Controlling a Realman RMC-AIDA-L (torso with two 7-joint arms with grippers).
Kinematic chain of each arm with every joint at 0, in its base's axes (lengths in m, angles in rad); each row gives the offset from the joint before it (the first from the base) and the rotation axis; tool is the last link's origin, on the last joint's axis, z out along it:
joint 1: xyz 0 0 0.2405 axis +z
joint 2: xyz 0 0 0 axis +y
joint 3: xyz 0 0 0.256 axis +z
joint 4: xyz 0 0 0 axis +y
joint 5: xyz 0 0 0.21 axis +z
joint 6: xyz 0 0 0 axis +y
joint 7: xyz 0 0 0.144 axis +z
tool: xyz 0 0 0
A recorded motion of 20 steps. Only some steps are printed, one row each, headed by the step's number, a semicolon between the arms.
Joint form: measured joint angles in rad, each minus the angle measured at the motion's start. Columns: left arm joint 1, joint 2, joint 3, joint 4, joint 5, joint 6, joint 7; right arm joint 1, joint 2, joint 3, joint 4, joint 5, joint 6, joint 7.
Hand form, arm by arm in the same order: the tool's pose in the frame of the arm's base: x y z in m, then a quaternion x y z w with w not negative. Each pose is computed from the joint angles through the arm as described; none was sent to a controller.
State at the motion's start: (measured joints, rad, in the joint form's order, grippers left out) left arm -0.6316 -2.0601 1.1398 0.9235 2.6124 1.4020 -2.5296; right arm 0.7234 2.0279 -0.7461 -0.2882 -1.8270 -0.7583 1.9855
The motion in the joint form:
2: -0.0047 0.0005 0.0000 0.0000 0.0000 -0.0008 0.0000; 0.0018 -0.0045 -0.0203 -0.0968 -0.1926 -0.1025 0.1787
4: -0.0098 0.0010 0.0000 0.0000 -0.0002 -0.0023 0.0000; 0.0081 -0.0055 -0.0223 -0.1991 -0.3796 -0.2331 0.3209
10: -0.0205 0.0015 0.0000 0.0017 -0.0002 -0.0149 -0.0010; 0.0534 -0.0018 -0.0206 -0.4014 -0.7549 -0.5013 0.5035
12: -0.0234 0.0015 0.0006 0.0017 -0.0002 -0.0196 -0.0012; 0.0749 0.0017 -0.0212 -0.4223 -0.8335 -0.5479 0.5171
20: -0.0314 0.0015 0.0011 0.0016 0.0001 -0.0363 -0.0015; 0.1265 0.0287 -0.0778 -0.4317 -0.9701 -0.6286 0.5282
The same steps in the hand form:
2: -0.2660 0.3614 -0.0077 -0.84453 -0.48926 0.14598 0.16147; 0.2887 0.4157 -0.0183 -0.73230 0.59617 0.19876 0.26232
4: -0.2642 0.3630 -0.0075 -0.84576 -0.48695 0.14527 0.16269; 0.2797 0.4120 -0.0113 -0.75758 0.59330 0.14810 0.22832
10: -0.2602 0.3679 -0.0067 -0.84843 -0.48094 0.14147 0.16987; 0.2655 0.4046 0.0105 -0.79772 0.56937 -0.00004 0.19866
12: -0.2591 0.3693 -0.0067 -0.84920 -0.47910 0.14043 0.17207; 0.2623 0.4032 0.0123 -0.80481 0.55946 -0.03776 0.19456
20: -0.2562 0.3737 -0.0063 -0.85117 -0.47381 0.13650 0.17993; 0.2502 0.3958 -0.0006 -0.82469 0.52433 -0.12809 0.16898

